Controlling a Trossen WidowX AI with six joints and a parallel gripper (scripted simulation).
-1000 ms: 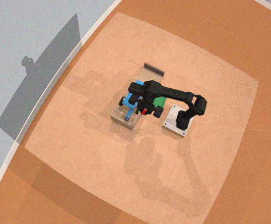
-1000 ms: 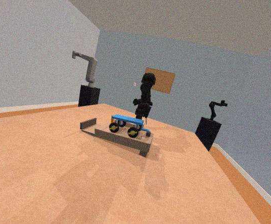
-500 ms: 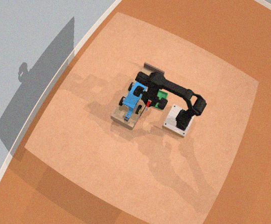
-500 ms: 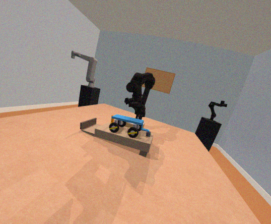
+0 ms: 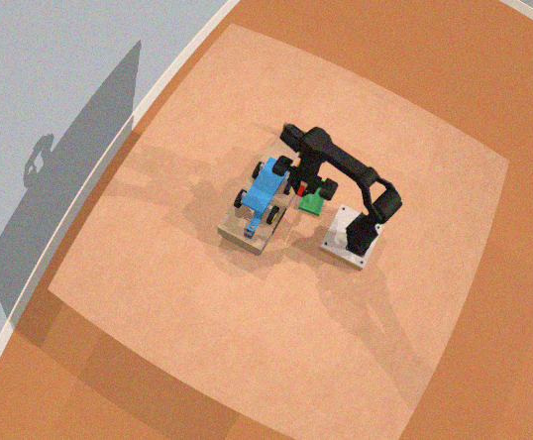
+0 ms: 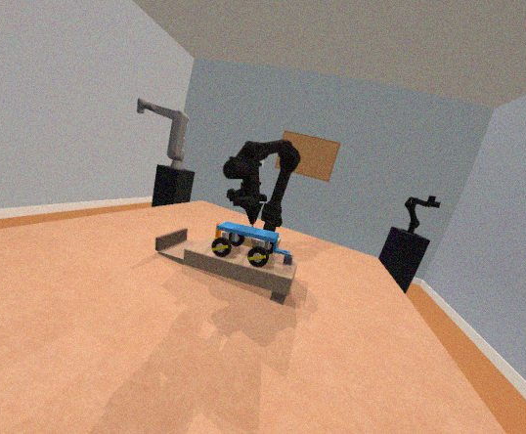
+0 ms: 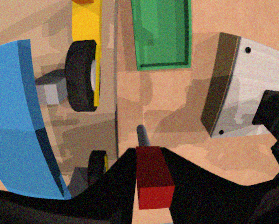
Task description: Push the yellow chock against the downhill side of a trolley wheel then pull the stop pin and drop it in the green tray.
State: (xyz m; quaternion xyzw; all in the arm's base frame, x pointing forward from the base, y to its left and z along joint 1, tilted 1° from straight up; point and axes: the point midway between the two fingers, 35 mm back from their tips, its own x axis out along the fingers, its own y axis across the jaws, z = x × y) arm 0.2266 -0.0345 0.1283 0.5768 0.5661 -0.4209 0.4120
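The green tray lies 30 mm behind my gripper tip, 70 mm to the right of it and 150 mm below it. From my gripper tip the other things lie so: blue trolley (100 mm ahead, 20 mm to the left, 30 mm below); red-headed stop pin (right at my gripper tip); yellow chock (50 mm ahead, 80 mm to the right, 70 mm below).
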